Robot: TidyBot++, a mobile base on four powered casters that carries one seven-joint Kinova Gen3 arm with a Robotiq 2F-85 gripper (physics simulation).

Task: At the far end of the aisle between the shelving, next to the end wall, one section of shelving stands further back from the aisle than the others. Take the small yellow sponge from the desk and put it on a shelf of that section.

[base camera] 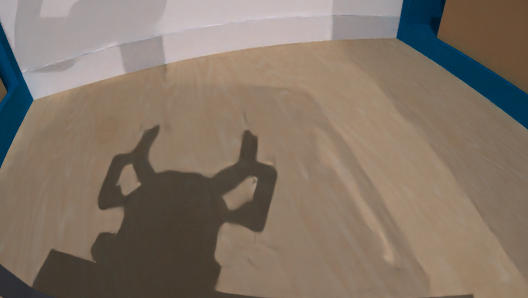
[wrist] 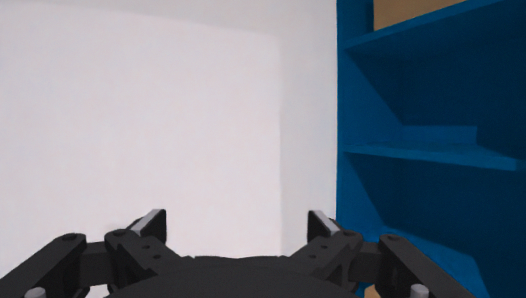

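Observation:
My gripper is open in the wrist view, with no object between its fingers, and it faces the white end wall. Blue shelving stands at the right of the wrist view, against the end wall; parts of several shelf boards show, one with a low blue raised piece at its back. The small yellow sponge does not show in either view, and neither does the desk. In the base camera view the gripper shows as a shadow with spread fingers on the wooden floor.
In the base camera view the end wall crosses the top. Blue shelving bases stand at the left and the right. A brown box sits in the right shelving. Another brown box shows at the top of the wrist view.

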